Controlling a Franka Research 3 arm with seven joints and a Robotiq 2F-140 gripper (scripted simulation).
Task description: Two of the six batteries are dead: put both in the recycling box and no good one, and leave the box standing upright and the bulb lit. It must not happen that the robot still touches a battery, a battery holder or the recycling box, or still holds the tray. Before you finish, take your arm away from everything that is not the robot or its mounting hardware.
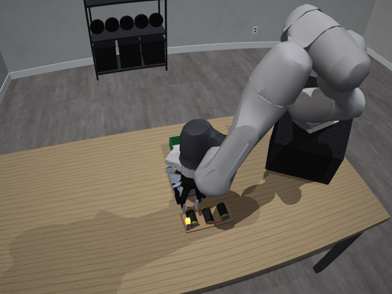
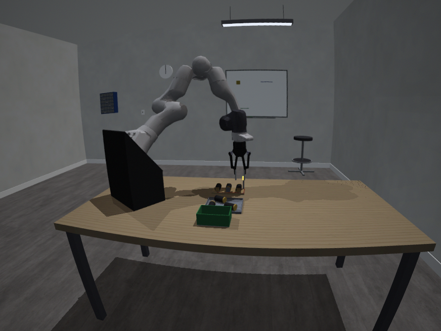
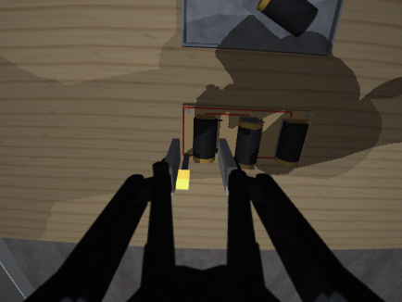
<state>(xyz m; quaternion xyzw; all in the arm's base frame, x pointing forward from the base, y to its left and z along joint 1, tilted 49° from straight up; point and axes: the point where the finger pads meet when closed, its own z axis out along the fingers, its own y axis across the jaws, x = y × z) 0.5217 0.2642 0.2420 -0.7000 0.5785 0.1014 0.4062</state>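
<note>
My gripper is now 10 mm short of the bulb, 50 mm to the right of it and 40 mm above it. The rest, counted from my hand: grey tray: 10 mm behind, 220 mm to the right, 110 mm below; then wooden holder board: 70 mm behind, 10 mm to the right, 110 mm below; then thin post: 10 mm ahead, 50 mm to the left, 80 mm below.
</note>
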